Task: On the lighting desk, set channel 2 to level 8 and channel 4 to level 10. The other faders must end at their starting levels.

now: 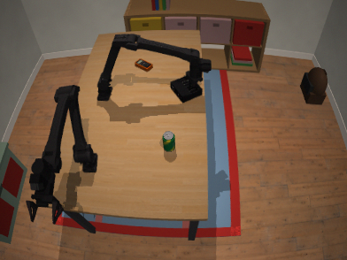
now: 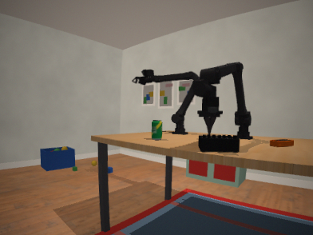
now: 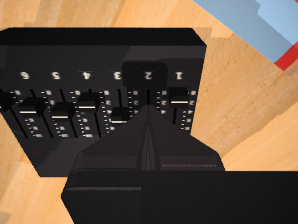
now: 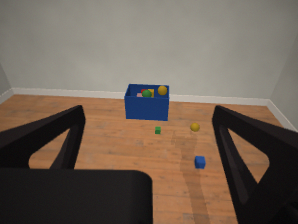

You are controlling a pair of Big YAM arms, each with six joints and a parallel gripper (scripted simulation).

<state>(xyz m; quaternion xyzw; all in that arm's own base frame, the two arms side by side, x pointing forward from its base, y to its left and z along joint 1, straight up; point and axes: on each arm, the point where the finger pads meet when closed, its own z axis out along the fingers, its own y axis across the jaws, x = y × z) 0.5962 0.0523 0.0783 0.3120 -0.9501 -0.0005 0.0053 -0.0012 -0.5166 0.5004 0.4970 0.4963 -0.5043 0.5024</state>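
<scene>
The channel 2 knob is 1 cm behind my left hand, 1 cm to the right of it and 1 cm below it. From my left hand the other things lie so: channel 3 knob (2 cm behind, 1 cm to the left, 1 cm below); then channel 4 cap (2 cm behind, 4 cm to the left, 1 cm below).
</scene>
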